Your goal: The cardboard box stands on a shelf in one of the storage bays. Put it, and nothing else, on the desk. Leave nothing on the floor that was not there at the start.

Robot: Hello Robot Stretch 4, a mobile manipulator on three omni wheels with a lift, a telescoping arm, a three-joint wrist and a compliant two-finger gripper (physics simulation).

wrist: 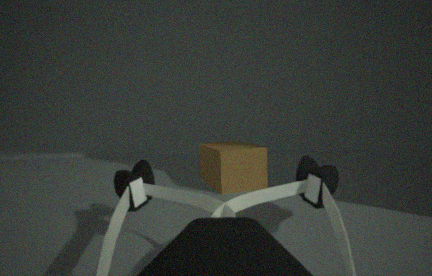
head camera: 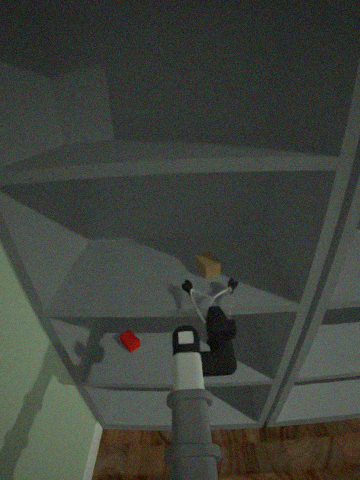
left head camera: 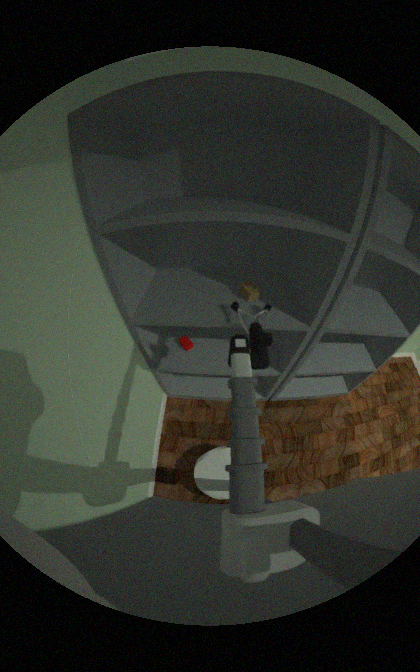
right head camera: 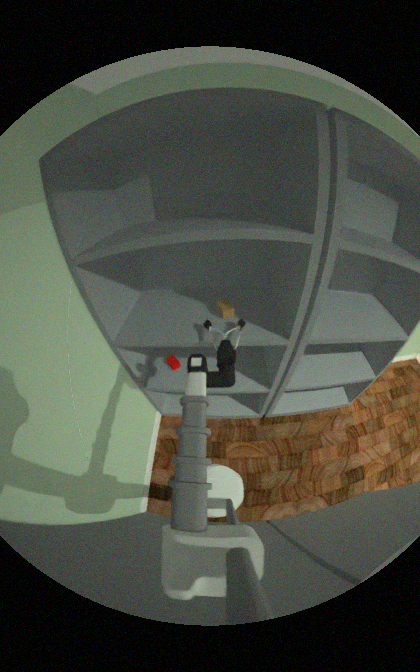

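The cardboard box is a small orange-brown block. It stands upright on a middle shelf of the left storage bay. My gripper is open, with nothing between its fingertips. It is above the front part of that shelf, in front of the box and apart from it. In the wrist view the box shows beyond the fingers, between the two tips and a little right of the middle. The desk cannot be made out.
A red block lies on the shelf below, left of my arm. An upright divider stands right of the box. Another shelf board runs above the gripper. A green wall is at the left.
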